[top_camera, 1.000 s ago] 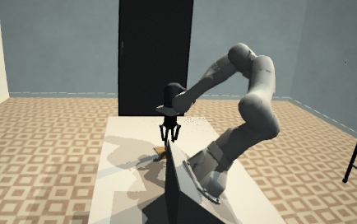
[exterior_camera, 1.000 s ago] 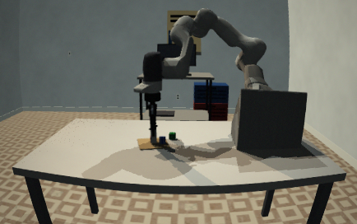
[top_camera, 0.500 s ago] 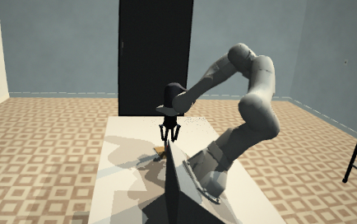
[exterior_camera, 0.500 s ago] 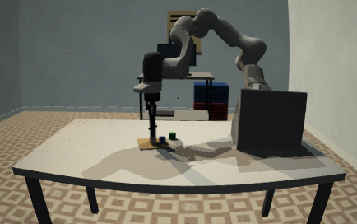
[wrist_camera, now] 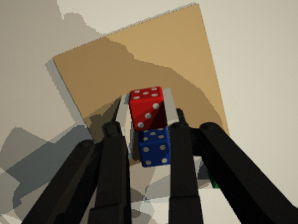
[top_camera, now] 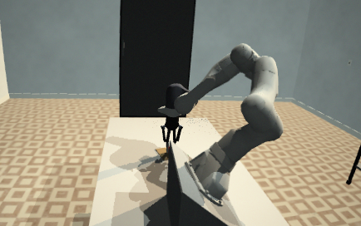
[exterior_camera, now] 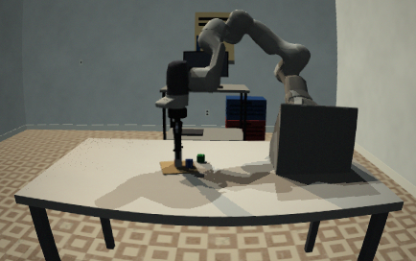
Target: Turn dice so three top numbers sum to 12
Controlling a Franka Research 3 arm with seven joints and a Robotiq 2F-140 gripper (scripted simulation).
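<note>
The red die is 20 mm below my hand. Round my hand: blue die (40 mm behind, 20 mm below); green die (90 mm behind, 80 mm to the right, 30 mm below); tan mat (40 mm below).
</note>
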